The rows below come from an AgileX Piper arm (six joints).
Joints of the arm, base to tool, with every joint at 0 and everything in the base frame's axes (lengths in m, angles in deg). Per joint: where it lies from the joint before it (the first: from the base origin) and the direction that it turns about. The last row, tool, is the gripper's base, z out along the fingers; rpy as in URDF.
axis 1: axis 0 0 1 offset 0 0 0.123
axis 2: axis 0 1 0 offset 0 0 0
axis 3: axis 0 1 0 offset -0.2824 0 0.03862
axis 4: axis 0.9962 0 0.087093 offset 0.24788 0 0.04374
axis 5: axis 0 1 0 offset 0 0 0
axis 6: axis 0.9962 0 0.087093 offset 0.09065 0 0.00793
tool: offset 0 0 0 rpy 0 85.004 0
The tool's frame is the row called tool.
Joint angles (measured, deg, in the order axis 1, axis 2, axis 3, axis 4, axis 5, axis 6), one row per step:
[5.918, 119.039, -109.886, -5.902, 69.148, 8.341]
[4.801, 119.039, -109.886, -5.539, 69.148, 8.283]
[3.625, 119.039, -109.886, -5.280, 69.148, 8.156]
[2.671, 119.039, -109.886, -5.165, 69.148, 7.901]
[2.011, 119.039, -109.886, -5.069, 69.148, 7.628]
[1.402, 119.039, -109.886, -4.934, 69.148, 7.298]
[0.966, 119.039, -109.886, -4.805, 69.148, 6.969]
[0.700, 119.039, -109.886, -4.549, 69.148, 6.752]
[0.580, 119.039, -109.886, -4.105, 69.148, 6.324]
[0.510, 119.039, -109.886, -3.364, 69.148, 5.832]
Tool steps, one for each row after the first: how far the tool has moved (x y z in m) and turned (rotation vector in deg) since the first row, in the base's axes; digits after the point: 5 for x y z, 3 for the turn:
[0.00060, -0.00819, -0.00005, 0.343, 0.038, -1.088]
[0.00108, -0.01701, -0.00009, 0.564, 0.064, -2.162]
[0.00135, -0.02430, -0.00011, 0.604, 0.085, -2.881]
[0.00147, -0.02933, -0.00012, 0.620, 0.107, -3.287]
[0.00152, -0.03390, -0.00014, 0.658, 0.134, -3.591]
[0.00154, -0.03712, -0.00015, 0.691, 0.161, -3.723]
[0.00153, -0.03883, -0.00018, 0.883, 0.187, -3.800]
[0.00151, -0.03911, -0.00023, 1.201, 0.233, -3.543]
[0.00149, -0.03856, -0.00030, 1.796, 0.291, -3.196]

